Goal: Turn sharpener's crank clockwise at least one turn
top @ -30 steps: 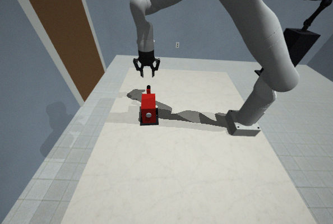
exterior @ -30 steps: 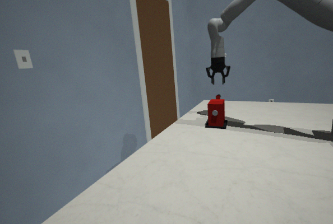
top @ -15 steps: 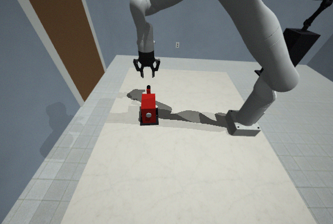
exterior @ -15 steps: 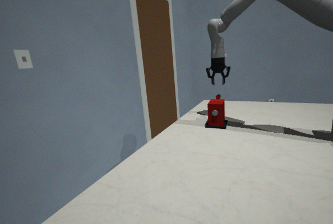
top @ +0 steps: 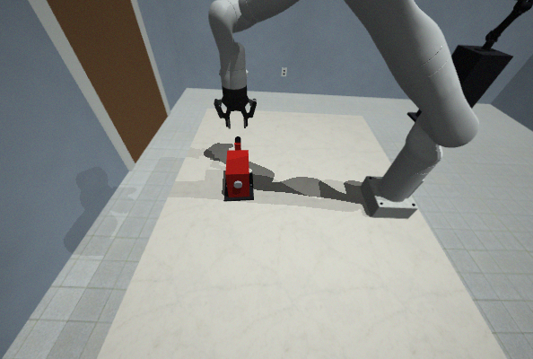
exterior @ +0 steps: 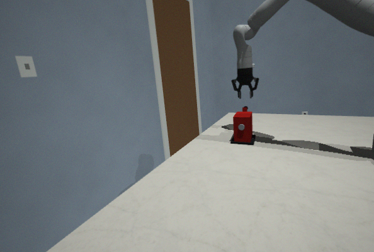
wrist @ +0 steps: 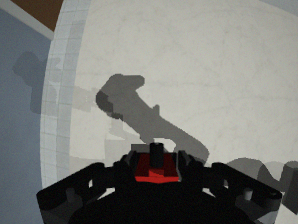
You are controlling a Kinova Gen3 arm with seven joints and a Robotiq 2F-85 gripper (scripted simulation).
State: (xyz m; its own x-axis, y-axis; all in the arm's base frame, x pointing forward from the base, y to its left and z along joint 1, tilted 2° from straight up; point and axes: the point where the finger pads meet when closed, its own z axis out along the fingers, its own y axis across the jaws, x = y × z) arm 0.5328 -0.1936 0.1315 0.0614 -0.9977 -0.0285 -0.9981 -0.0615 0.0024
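My gripper is now 70 mm above the crank knob and 10 mm to the right of it.
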